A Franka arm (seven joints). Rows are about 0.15 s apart.
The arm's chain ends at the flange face. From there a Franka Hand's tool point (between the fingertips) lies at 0.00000 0.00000 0.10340 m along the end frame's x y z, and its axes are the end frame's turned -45 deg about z.
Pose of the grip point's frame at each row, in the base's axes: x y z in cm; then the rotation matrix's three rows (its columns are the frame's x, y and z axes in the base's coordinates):
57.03, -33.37, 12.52; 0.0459, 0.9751, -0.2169; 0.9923, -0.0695, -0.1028; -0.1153, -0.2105, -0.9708
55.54, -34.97, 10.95; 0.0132, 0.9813, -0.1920; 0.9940, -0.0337, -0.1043; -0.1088, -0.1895, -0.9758
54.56, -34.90, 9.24; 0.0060, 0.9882, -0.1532; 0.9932, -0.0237, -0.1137; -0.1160, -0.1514, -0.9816
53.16, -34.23, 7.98; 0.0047, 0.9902, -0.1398; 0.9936, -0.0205, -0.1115; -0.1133, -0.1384, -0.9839
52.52, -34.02, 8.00; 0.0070, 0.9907, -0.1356; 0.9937, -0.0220, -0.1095; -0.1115, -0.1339, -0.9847
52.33, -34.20, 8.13; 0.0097, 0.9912, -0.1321; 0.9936, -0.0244, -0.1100; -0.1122, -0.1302, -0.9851
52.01, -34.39, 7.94; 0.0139, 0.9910, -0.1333; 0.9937, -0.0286, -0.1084; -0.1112, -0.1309, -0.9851
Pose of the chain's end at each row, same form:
59.27, -32.31, 22.56; 0.7220, 0.6570, -0.2169; 0.6525, -0.7508, -0.1028; -0.2304, -0.0673, -0.9708
57.53, -33.89, 21.04; 0.7032, 0.6846, -0.1920; 0.6790, -0.7267, -0.1043; -0.2109, -0.0571, -0.9758
56.14, -33.72, 19.39; 0.7030, 0.6945, -0.1532; 0.6855, -0.7191, -0.1137; -0.1891, -0.0250, -0.9816
54.61, -33.08, 18.15; 0.7035, 0.6969, -0.1398; 0.6881, -0.7171, -0.1115; -0.1780, -0.0177, -0.9839
53.92, -32.89, 18.18; 0.7055, 0.6956, -0.1356; 0.6871, -0.7182, -0.1095; -0.1735, -0.0158, -0.9847
53.70, -33.06, 18.32; 0.7077, 0.6940, -0.1321; 0.6853, -0.7198, -0.1100; -0.1714, -0.0127, -0.9851
53.39, -33.27, 18.13; 0.7106, 0.6909, -0.1333; 0.6824, -0.7229, -0.1084; -0.1712, -0.0139, -0.9851

